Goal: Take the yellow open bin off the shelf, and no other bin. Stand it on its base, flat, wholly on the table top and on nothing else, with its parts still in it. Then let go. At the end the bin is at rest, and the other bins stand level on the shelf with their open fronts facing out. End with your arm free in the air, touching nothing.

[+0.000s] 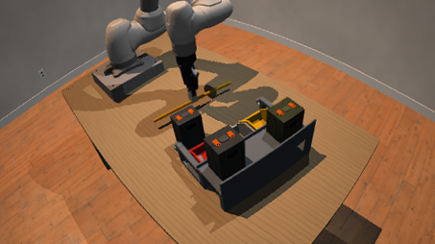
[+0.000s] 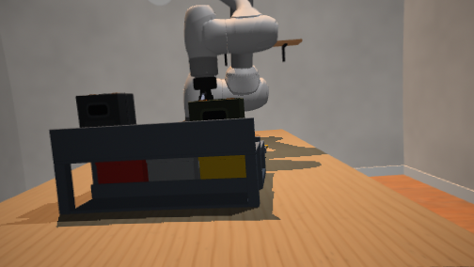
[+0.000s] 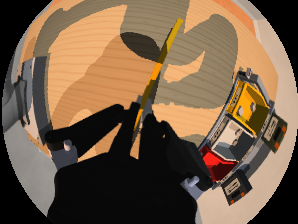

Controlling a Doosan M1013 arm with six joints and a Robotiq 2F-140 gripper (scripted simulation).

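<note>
The yellow open bin is 31 cm ahead of my hand, 10 cm to the left of it and 2 cm below it. The rest, counted from my hand: thin yellow bar (3 cm below); red bin (30 cm ahead, 12 cm to the right, 2 cm below); grey bin (31 cm ahead, 2 cm below, 1 cm to the right).
</note>
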